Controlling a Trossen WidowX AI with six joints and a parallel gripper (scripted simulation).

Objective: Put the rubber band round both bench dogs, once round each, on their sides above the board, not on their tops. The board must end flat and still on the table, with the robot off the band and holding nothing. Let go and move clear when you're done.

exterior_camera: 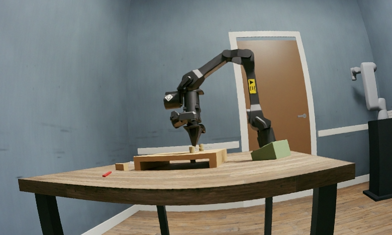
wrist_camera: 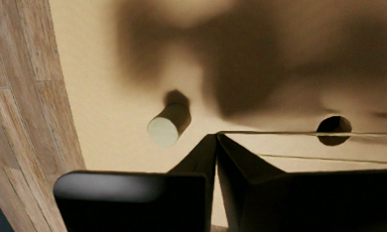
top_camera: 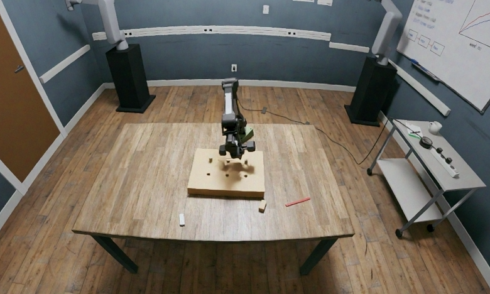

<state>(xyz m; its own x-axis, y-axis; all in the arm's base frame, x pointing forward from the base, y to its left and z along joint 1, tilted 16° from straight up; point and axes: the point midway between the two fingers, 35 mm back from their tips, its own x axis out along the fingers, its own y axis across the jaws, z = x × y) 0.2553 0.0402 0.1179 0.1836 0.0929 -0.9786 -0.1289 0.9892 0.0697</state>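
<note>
The tan board lies 70 mm below my hand, 50 mm to the right of it and 50 mm ahead of it. Also, from my hand: wooden block: 240 mm ahead, 140 mm to the left, 90 mm below; then white piece: 370 mm ahead, 220 mm to the right, 100 mm below; then red stick: 330 mm to the left, 190 mm ahead, 100 mm below.
</note>
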